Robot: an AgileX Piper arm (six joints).
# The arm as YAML. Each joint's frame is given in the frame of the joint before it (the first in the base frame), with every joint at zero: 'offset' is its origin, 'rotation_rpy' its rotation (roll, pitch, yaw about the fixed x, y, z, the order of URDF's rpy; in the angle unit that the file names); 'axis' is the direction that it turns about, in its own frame. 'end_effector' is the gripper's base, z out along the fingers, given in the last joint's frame.
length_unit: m
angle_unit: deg
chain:
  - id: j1
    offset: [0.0, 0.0, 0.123]
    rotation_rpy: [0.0, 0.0, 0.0]
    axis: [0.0, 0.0, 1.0]
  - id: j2
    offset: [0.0, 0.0, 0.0]
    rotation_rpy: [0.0, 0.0, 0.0]
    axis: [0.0, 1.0, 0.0]
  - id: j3
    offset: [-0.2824, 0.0, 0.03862]
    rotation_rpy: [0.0, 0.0, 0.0]
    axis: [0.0, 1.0, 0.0]
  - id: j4
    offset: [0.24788, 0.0, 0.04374]
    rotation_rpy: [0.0, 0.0, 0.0]
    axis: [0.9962, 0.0, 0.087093]
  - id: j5
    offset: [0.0, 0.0, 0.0]
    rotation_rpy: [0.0, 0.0, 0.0]
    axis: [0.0, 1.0, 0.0]
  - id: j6
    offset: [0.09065, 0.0, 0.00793]
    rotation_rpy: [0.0, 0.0, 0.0]
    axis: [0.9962, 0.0, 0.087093]
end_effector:
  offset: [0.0, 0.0, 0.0]
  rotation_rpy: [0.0, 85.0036, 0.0]
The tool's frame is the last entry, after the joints.
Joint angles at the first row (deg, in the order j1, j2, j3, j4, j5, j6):
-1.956, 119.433, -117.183, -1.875, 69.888, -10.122
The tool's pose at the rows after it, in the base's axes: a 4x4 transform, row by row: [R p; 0 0 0 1], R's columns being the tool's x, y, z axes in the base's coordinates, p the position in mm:
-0.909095, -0.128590, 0.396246, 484.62; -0.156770, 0.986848, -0.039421, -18.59; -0.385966, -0.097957, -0.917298, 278.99; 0, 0, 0, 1
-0.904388, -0.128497, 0.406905, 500.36; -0.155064, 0.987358, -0.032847, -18.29; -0.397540, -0.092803, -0.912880, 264.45; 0, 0, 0, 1
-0.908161, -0.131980, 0.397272, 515.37; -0.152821, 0.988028, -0.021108, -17.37; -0.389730, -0.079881, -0.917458, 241.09; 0, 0, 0, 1
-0.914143, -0.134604, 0.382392, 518.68; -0.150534, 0.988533, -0.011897, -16.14; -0.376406, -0.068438, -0.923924, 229.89; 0, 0, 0, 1
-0.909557, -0.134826, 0.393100, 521.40; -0.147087, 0.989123, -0.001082, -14.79; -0.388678, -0.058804, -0.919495, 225.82; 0, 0, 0, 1
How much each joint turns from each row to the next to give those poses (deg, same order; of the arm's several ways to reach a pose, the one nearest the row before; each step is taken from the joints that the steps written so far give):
0.040, 7.257, -7.742, 0.278, -0.070, -0.113
0.025, 4.364, -4.558, 0.409, -0.458, 0.001
0.045, 4.939, -4.071, 0.679, -0.240, -0.072
0.064, 1.398, -0.263, 0.509, -0.191, 0.001
0.049, 0.525, 0.006, 0.669, -1.176, 0.000

